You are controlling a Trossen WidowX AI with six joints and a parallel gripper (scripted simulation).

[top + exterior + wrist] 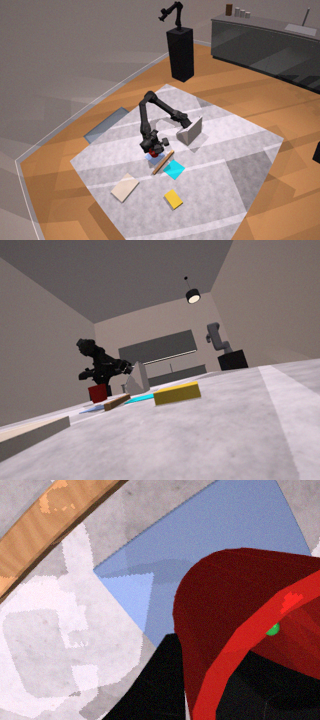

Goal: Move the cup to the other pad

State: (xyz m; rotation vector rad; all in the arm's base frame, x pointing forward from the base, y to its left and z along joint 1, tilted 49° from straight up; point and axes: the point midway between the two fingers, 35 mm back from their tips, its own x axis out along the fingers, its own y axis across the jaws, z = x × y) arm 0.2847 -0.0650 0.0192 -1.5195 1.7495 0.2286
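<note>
Right now the green marble is 4 cm ahead of my gripper tip, 3 cm to the right of it and 2 cm below it. The rest, counted from my gripper tip: red cup: 3 cm ahead, 2 cm to the right; then light blue pad: 3 cm ahead, 2 cm to the right, 7 cm below; then wooden bar: 2 cm ahead, 8 cm to the left, 6 cm below.
</note>
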